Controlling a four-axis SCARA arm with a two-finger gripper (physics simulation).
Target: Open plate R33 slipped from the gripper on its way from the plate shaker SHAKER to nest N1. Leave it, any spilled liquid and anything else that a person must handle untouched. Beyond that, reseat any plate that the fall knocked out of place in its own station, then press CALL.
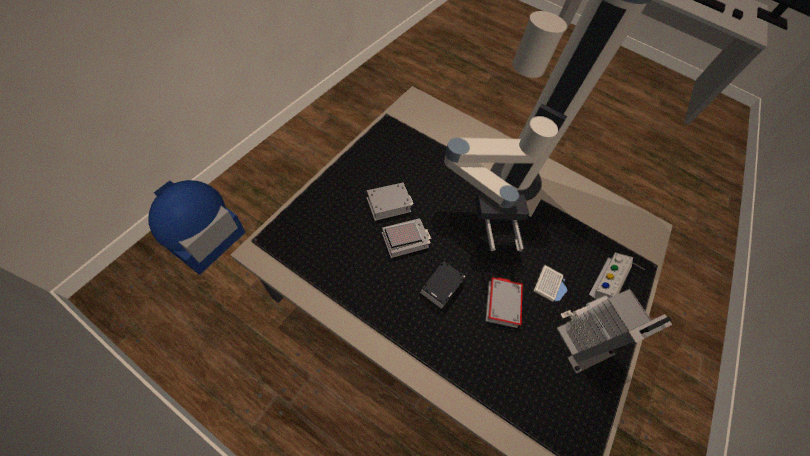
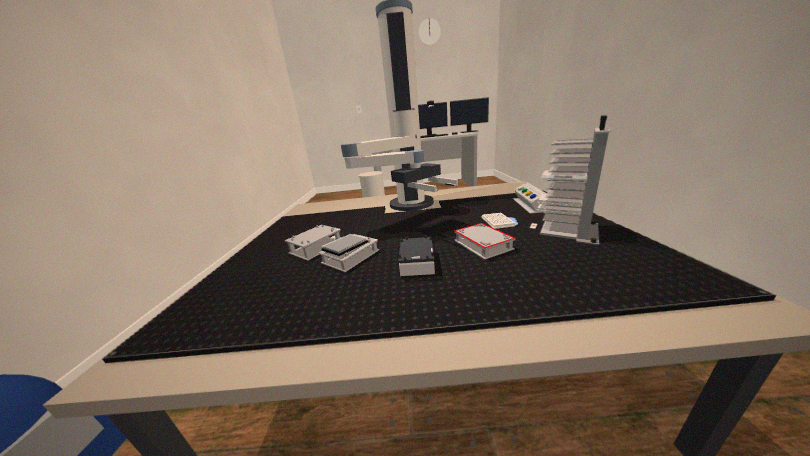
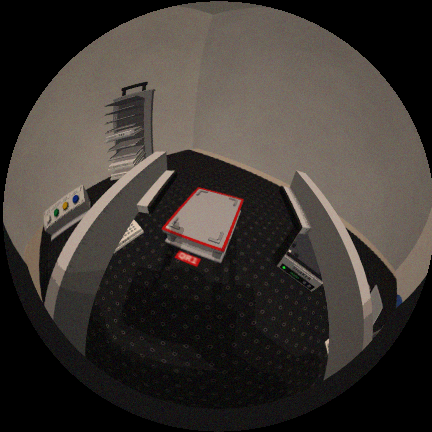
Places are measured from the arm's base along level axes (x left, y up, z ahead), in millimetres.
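Where they show: gripper, between the fingertips: point(image 1: 507, 249) point(image 2: 446, 185) point(image 3: 230, 168); arm's base, origin of its link: point(image 1: 514, 179) point(image 2: 411, 203).
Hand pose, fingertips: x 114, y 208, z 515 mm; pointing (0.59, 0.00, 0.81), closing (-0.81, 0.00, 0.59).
Note:
Each offset is from my fingertips to the centre of the thing. "spot": to the spot under its first point.
Open plate R33 @[dx +220, dy -188, dz -97 mm] point(image 1: 548, 282) point(image 2: 498, 220) point(image 3: 129, 234) lies on the mat, beside blue liquid point(image 1: 561, 291) point(image 2: 513, 220). My gripper point(image 1: 506, 248) point(image 2: 446, 185) point(image 3: 230, 168) is above the mat near the column, drawn in to a narrow gap with nothing between its fingers. A plate @[dx -362, dy -136, dz +92 mm] point(image 1: 403, 233) point(image 2: 345, 244) on one left nest looks off-centre and slightly tilted. SHAKER @[spot: dx -128, dy -141, dz +178 mm] point(image 1: 443, 283) point(image 2: 416, 250) point(image 3: 302, 272) bears no plate. The button panel @[dx +435, dy -153, dz -260 mm] point(image 1: 622, 271) point(image 2: 527, 201) point(image 3: 67, 217) has white, green, yellow and blue buttons; their labels are unreadable.
The red-edged QR1 station @[dx +101, dy -172, dz +90 mm] point(image 1: 505, 301) point(image 2: 484, 235) point(image 3: 207, 215) stands between SHAKER and R33. An empty nest @[dx -506, dy -162, dz -20 mm] point(image 1: 388, 198) point(image 2: 313, 239) stands at the far left. The tall rack @[dx +424, dy -9, dz +47 mm] point(image 2: 592, 186) point(image 3: 148, 120) at the right holds plates; one mid-height piece protrudes.

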